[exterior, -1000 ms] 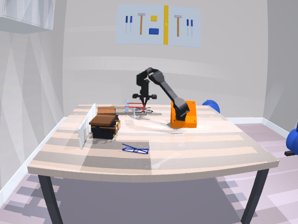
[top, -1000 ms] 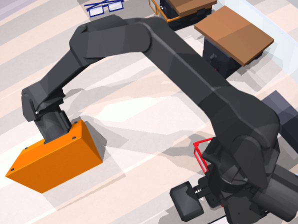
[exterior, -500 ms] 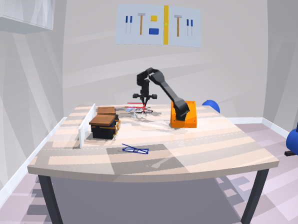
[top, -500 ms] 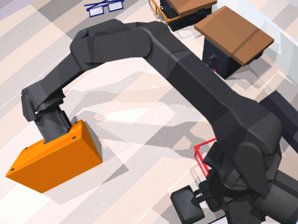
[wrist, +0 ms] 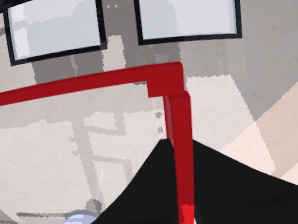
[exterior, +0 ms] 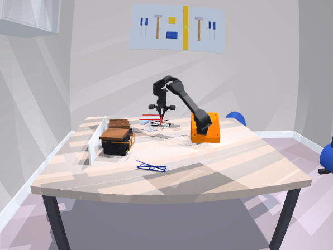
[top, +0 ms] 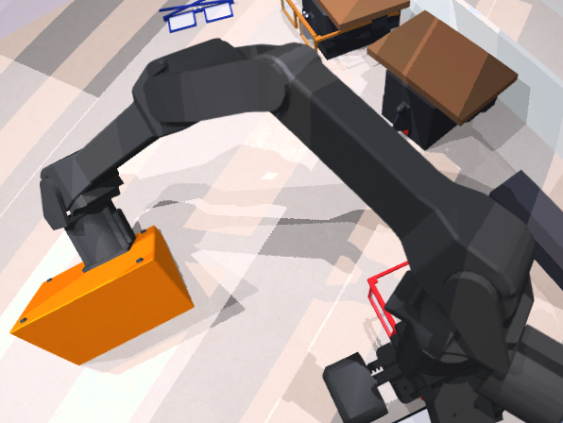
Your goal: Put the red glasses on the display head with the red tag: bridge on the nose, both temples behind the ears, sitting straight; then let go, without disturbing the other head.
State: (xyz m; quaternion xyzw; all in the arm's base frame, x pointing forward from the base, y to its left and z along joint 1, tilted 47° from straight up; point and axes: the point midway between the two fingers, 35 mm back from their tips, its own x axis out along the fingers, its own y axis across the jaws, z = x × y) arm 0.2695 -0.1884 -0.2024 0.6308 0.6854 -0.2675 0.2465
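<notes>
Right now my gripper tip is 10 cm to the right of the peg stand, 7 cm short of it and 3 cm above it. Also, from my gripper tip: white panel: 46 cm to the left, 32 cm ahead; dark block: 25 cm ahead, 9 cm to the left, 4 cm below; pale blue cylinder: 13 cm ahead, 9 cm to the right, 4 cm below.
</notes>
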